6 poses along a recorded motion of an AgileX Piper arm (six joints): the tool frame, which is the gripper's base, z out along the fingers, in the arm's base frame.
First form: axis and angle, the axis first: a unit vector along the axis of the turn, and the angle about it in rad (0 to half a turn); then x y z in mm.
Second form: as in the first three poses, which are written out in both.
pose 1, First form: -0.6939 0.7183 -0.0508 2.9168 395 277 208
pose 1, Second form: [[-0.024 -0.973 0.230 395], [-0.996 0.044 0.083 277], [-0.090 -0.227 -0.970 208], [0 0 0 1]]
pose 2, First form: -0.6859 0.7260 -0.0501 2.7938 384 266 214
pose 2, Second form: [[-0.027 -0.949 0.314 384], [-0.983 0.082 0.163 266], [-0.181 -0.304 -0.935 214], [0 0 0 1]]
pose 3, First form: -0.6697 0.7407 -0.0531 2.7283 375 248 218
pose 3, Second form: [[-0.057 -0.929 0.366 375], [-0.972 0.135 0.194 248], [-0.229 -0.344 -0.910 218], [0 0 0 1]]
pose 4, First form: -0.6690 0.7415 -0.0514 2.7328 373 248 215
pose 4, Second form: [[-0.059 -0.931 0.361 373], [-0.972 0.137 0.193 248], [-0.229 -0.339 -0.913 215], [0 0 0 1]]
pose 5, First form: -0.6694 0.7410 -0.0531 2.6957 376 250 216
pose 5, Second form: [[-0.050 -0.921 0.387 376], [-0.966 0.142 0.214 250], [-0.252 -0.364 -0.897 216], [0 0 0 1]]
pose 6, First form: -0.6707 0.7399 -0.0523 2.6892 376 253 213
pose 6, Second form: [[-0.045 -0.920 0.390 376], [-0.965 0.140 0.220 253], [-0.257 -0.367 -0.894 213], [0 0 0 1]]
